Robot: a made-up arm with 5 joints. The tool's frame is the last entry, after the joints. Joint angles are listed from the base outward. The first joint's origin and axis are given. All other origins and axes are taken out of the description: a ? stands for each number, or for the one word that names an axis. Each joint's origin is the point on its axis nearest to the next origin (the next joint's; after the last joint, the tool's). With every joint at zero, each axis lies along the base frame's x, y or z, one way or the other. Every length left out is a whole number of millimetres.
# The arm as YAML. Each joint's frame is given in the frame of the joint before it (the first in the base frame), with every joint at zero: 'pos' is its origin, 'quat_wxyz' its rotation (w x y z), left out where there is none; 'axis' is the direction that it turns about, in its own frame. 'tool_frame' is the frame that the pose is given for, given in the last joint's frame.
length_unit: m
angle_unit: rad
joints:
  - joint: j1
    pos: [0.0, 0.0, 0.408]
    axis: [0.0, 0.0, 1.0]
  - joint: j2
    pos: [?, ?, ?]
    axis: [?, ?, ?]
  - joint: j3
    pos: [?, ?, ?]
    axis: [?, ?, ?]
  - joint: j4
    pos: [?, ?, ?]
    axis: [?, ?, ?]
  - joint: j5
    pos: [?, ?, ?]
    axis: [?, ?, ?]
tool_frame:
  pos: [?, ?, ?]
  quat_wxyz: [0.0, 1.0, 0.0, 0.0]
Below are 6 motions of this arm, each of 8 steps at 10 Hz.
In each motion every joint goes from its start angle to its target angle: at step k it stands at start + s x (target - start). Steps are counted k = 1, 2, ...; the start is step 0. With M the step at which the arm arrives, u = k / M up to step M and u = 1 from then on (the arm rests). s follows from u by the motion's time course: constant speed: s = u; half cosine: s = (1 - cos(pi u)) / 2; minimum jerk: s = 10 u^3 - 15 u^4 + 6 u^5.
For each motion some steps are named. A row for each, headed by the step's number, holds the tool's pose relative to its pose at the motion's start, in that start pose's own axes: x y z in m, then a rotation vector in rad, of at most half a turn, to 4 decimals.
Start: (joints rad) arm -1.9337 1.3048 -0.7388 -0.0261 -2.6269
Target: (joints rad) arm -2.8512 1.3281 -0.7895 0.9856 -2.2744
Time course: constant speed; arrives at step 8
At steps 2, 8:
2: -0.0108 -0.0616 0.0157 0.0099 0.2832 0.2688
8: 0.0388 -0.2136 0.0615 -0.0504 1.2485 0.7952

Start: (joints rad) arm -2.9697 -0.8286 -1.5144 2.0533 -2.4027
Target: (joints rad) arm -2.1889 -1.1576 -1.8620 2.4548 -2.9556
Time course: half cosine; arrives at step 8
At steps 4, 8:
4: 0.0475 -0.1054 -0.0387 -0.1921 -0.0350 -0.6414
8: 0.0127 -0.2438 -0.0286 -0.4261 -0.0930 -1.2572

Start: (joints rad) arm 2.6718 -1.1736 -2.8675 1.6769 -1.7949
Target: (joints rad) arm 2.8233 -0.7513 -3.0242 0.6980 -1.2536
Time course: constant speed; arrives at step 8
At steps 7, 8:
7: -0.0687 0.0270 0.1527 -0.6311 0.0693 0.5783
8: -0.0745 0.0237 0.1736 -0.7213 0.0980 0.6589

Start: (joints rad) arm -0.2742 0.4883 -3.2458 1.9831 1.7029
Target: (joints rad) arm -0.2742 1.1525 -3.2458 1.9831 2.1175
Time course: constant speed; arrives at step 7
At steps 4, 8:
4: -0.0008 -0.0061 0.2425 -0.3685 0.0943 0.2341
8: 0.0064 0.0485 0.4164 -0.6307 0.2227 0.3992

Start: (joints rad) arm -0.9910 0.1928 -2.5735 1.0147 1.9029
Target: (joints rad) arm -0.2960 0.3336 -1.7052 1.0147 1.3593
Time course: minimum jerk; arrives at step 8
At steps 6, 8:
6: -0.1983 0.3555 0.1316 -0.9398 -0.4420 -0.8372
8: -0.2140 0.4055 0.1189 -1.0320 -0.5070 -0.9559

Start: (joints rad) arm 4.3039 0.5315 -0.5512 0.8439 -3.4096
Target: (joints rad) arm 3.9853 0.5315 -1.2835 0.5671 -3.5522
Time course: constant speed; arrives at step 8
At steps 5, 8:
5: -0.0316 -0.1009 -0.1560 0.0993 -0.6278 0.0907
8: 0.0037 -0.1696 -0.2493 0.2337 -0.9750 0.1852

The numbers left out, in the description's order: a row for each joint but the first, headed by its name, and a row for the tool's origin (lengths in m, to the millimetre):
j2: xyz 0.0 0.0 0.0, axis 0.0 1.0 0.0
j3: xyz 0.066 0.0 0.354, axis 0.0 1.0 0.0
j4: xyz 0.06 0.0 -0.264, axis 0.0 1.0 0.0
j5: xyz 0.053 0.0 -0.068, axis 0.0 0.0 -1.0
tool: xyz 0.0 0.0 0.0

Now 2 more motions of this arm.
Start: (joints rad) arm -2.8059 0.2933 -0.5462 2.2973 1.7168
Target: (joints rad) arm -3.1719 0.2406 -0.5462 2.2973 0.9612
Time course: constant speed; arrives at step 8
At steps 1, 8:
1: 0.0094 -0.0005 0.0012 0.0025 -0.0413 -0.1152
8: 0.0716 -0.0087 0.0200 0.1309 -0.3199 -0.9066

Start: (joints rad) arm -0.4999 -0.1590 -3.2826 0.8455 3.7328
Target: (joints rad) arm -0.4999 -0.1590 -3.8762 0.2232 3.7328
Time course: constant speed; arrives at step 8
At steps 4, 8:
4: -0.0474 0.0318 -0.1176 -0.3388 -0.5048 0.0000
8: -0.0510 0.0342 -0.2491 -0.6777 -1.0095 0.0000

